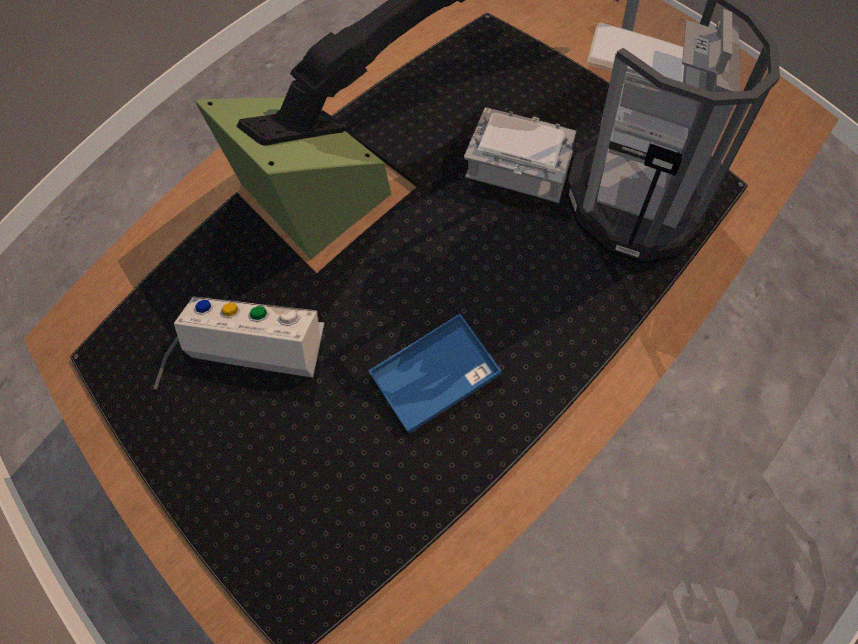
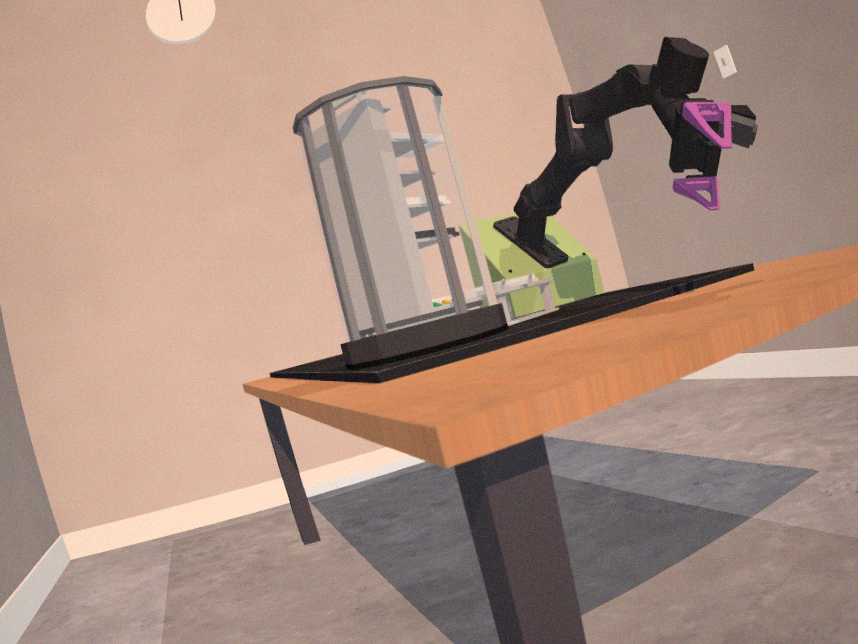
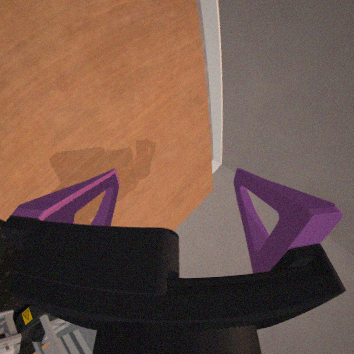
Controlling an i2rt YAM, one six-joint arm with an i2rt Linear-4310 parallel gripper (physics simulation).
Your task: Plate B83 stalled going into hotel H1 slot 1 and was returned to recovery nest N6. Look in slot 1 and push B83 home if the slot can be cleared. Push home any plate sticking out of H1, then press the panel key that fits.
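Places are measured from the arm's base along level axes (x ahead, y left, z up), in centimetres.
Pixels of known places: gripper, between the fingertips: (image 2: 720, 179) (image 3: 176, 175); arm's base, origin of its link: (image 1: 292, 128) (image 2: 529, 242).
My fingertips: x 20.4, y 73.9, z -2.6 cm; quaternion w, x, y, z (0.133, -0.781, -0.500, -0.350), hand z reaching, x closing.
For each thing: its middle in the pictures, then the offset to it from my fingertips. "spot": a spot on its surface instead. Level surfaces: height alone.
- Hotel H1, middle of its body: (image 1: 661, 124) (image 2: 393, 218) dx +25.6, dy -41.9, dz +8.2 cm
- dark flat piece, a spot on its surface: (image 2: 436, 233) spot: dx +25.3, dy -30.1, dz +3.0 cm
- white plate, middle of its body: (image 1: 522, 140) (image 2: 498, 286) dx +5.9, dy -49.3, dz -5.8 cm
- grey nest, a spot on its surface: (image 1: 516, 181) spot: dx +7.8, dy -53.3, dz -12.0 cm
- white key panel, middle of its body: (image 1: 245, 331) dx -6.2, dy -101.1, dz -8.3 cm
- small black sign, a spot on its surface: (image 1: 663, 160) spot: dx +30.2, dy -53.7, dz +14.8 cm
- blue tray, middle of its body: (image 1: 434, 372) dx +18.9, dy -86.9, dz -11.6 cm
- black mat, height of its surface: dz -12.5 cm
- white flat object, middle of its body: (image 1: 638, 54) (image 2: 402, 146) dx +20.1, dy -43.8, dz +20.1 cm
Hotel H1 (image 1: 702, 45) (image 2: 388, 207) is a pale column with shelves inside a grey-posted guard. A dark flat piece (image 2: 436, 233) juts from its shelf side; which slot is unclear, and slot 1's inside cannot be made out. A white plate (image 1: 523, 138) lies on the grey nest (image 1: 516, 181) beside the guard; its label is unreadable. The white key panel (image 1: 242, 350) has blue (image 1: 203, 305), yellow (image 1: 229, 309), green (image 1: 258, 312) and white (image 1: 288, 316) keys. My gripper (image 2: 720, 177) (image 3: 176, 175) is open and empty, high up and away from the hotel, with table edge and floor below it.
The guard (image 1: 608, 131) (image 2: 353, 228) surrounds the hotel, with a small black sign (image 1: 663, 160) at its front. A blue tray (image 1: 433, 377) marked LF lies on the black mat (image 1: 332, 485). A white flat object (image 1: 613, 45) lies behind the guard. The arm's green base (image 1: 332, 201) stands left of the nest.
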